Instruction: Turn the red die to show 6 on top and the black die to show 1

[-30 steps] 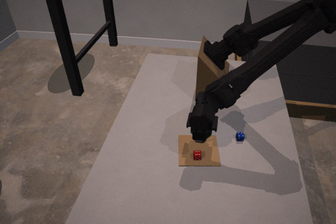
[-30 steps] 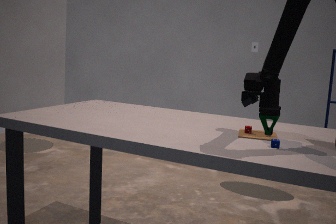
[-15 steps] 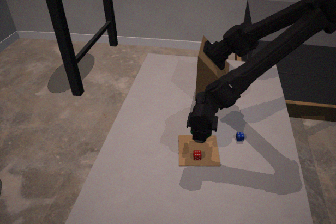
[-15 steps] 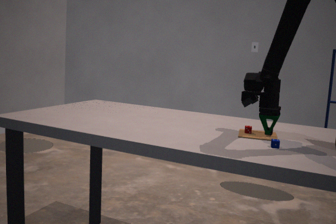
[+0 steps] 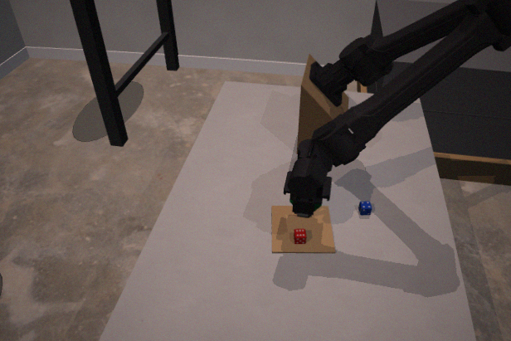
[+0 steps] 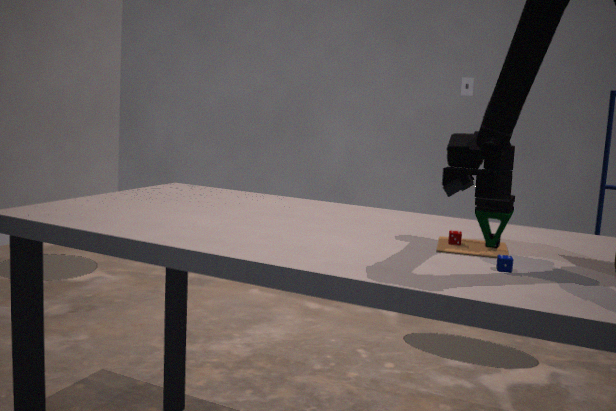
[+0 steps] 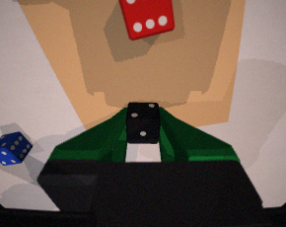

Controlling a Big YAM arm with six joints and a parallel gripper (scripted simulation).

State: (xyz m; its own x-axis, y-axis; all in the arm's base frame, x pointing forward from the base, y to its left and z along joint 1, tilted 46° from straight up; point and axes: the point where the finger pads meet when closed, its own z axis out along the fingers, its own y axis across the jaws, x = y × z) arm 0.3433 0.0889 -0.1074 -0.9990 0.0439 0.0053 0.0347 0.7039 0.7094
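My gripper is now right at the black die. From my hand the other things lie so: red die 8 cm ahead; tan mat 4 cm ahead, 2 cm below; blue die 14 cm to the left, 4 cm behind, 1 cm below.
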